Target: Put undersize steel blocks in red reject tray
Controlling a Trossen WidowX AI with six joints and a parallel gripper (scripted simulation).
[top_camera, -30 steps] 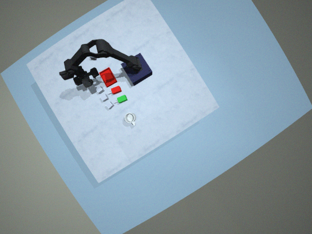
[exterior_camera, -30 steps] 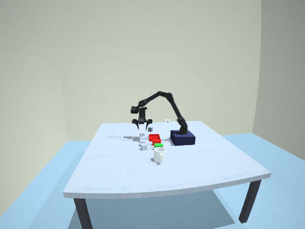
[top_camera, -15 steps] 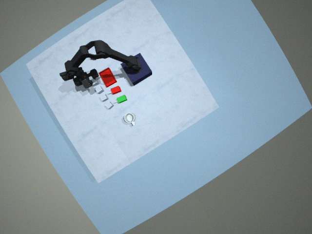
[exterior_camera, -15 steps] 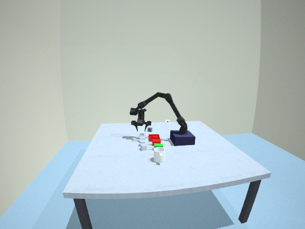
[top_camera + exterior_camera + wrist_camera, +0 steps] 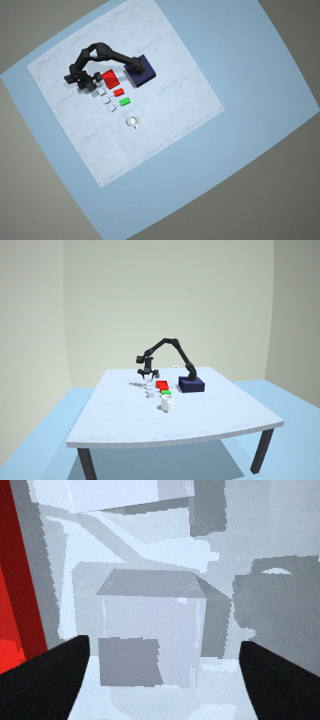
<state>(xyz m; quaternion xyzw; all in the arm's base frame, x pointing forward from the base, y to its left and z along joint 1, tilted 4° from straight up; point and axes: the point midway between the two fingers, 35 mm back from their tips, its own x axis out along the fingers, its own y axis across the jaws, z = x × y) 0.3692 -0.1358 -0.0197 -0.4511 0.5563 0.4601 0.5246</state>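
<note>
Now: gripper tip 12 cm past the red reject tray, 4 cm above it and 3 cm to the right of it. The rest, counted from my gripper tip: green GO gauge 25 cm to the left, 9 cm behind, 2 cm below; red block 16 cm to the left, 9 cm behind, 2 cm below; grey cube 19 cm to the right, 11 cm behind, 2 cm below.
</note>
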